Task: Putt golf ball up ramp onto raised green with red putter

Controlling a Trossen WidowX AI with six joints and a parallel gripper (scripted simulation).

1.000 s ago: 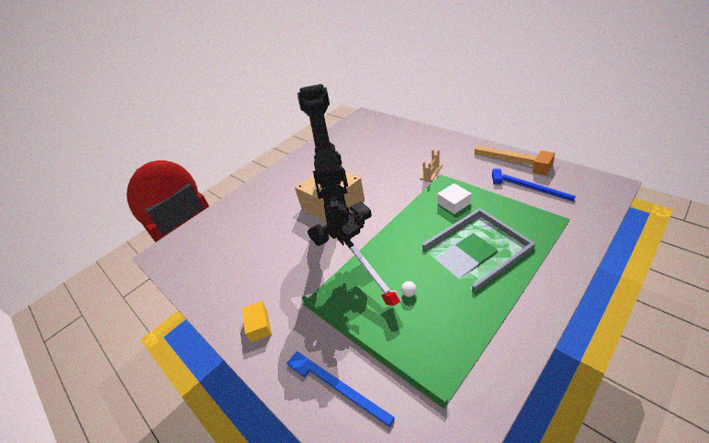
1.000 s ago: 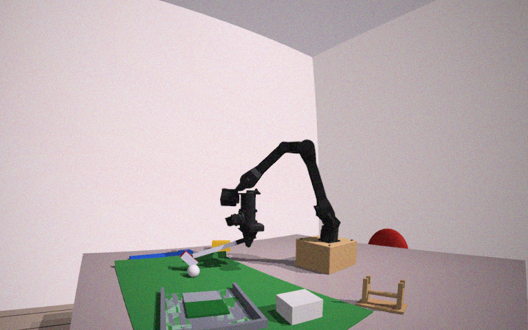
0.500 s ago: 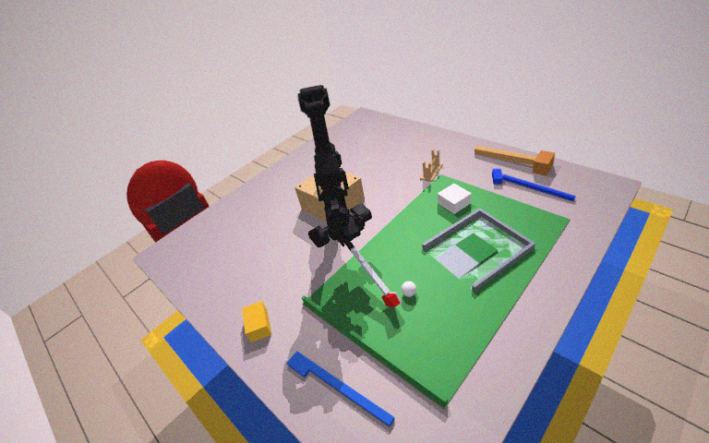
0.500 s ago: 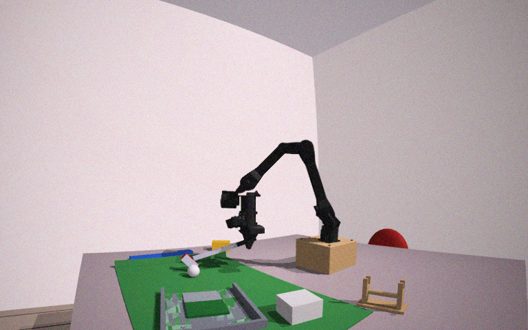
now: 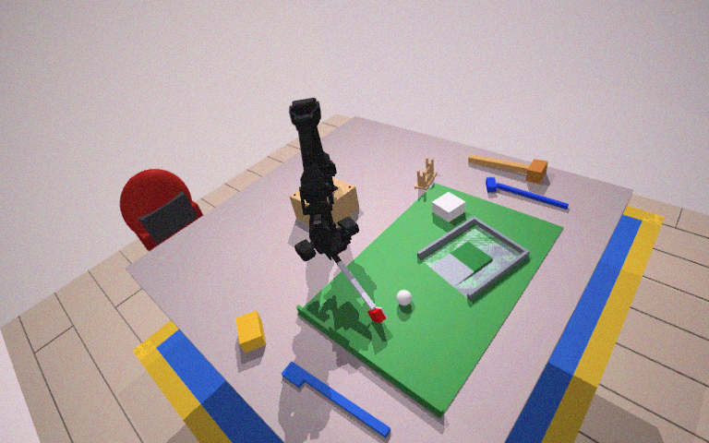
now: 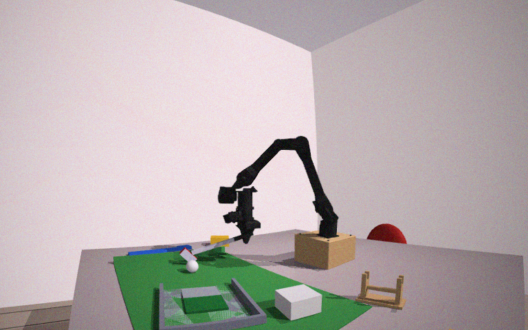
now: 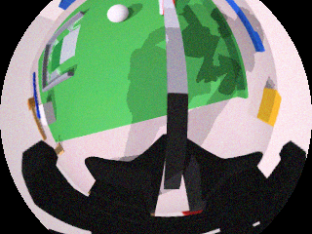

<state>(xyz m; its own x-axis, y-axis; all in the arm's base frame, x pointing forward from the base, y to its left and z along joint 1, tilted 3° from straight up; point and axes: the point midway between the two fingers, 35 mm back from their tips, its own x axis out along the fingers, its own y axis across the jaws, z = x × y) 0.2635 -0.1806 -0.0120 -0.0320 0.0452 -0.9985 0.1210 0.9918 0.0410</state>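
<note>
The red putter is 120 mm ahead of my gripper tip and 10 mm to the right of it. The rest, counted from my gripper tip: white golf ball 230 mm ahead, 70 mm to the left, 50 mm below; then green mat 220 mm ahead, 220 mm to the left, 70 mm below; then yellow block 310 mm to the right, 50 mm below.
</note>
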